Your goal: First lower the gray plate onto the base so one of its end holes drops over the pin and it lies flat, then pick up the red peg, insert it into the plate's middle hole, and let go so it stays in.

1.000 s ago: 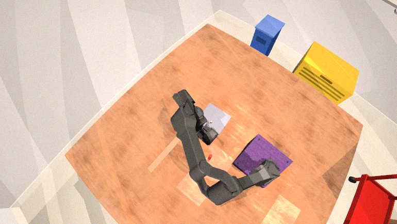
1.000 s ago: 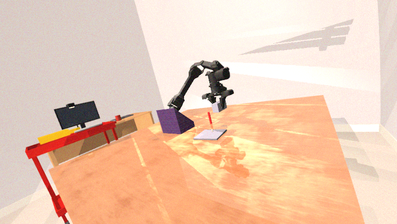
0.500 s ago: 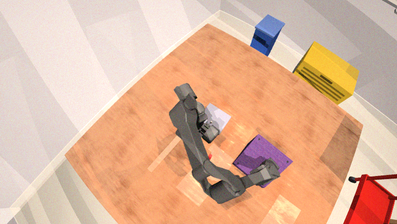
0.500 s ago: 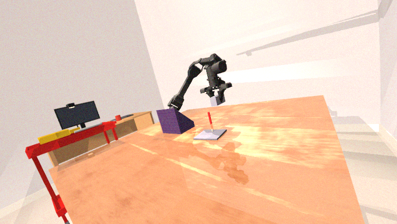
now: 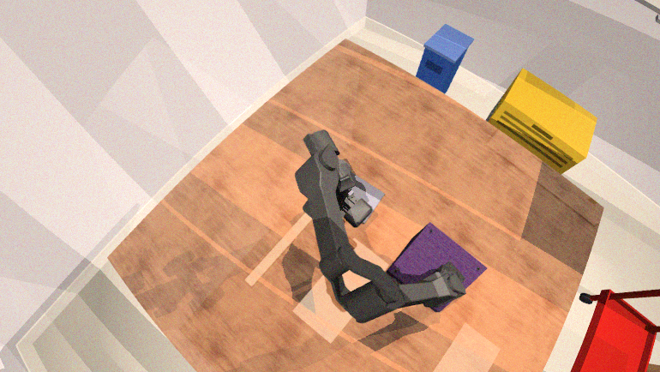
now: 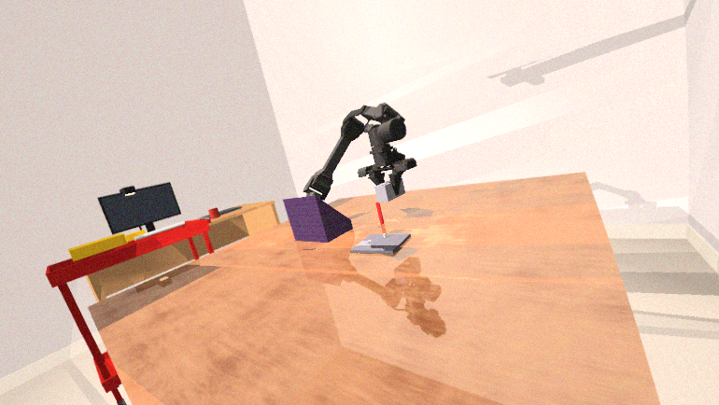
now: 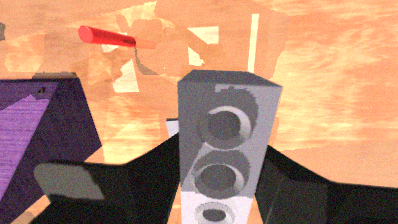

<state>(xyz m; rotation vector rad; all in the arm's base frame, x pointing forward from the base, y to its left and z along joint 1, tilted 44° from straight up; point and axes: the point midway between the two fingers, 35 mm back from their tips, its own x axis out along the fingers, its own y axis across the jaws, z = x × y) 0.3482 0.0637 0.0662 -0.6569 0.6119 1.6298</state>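
Right now the flat gray base is 8 cm to the right of my gripper tip and 11 cm below it. The rest, counted from my gripper tip: red peg: 13 cm behind, 6 cm to the left, 8 cm below; gray plate: 3 cm above.
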